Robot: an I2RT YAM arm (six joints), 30 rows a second.
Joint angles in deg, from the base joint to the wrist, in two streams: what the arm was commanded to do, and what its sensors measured. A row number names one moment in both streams.
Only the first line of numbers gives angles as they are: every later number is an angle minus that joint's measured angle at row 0.
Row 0, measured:
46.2, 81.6, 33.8, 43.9, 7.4, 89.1
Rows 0 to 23, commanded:
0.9, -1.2, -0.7, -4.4, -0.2, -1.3
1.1, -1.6, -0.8, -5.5, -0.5, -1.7
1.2, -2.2, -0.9, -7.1, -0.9, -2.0
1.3, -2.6, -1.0, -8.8, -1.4, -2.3
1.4, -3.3, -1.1, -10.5, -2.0, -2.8
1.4, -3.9, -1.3, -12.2, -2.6, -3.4
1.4, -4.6, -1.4, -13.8, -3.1, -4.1
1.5, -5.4, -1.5, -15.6, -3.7, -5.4
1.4, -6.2, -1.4, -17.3, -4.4, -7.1
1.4, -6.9, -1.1, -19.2, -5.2, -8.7
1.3, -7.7, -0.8, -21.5, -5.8, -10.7
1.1, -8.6, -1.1, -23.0, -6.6, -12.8
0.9, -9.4, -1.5, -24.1, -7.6, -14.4
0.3, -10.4, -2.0, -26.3, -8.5, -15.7
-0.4, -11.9, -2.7, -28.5, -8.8, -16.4
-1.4, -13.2, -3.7, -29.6, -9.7, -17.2
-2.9, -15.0, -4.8, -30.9, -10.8, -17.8
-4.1, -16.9, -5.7, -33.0, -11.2, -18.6
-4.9, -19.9, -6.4, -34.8, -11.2, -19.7
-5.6, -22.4, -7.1, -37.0, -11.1, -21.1
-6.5, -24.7, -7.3, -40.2, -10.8, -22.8
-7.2, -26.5, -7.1, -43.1, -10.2, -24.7
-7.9, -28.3, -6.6, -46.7, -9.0, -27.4
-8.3, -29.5, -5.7, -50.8, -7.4, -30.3
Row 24, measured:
-7.3, -27.0, -6.8, -38.8, -9.3, -21.2
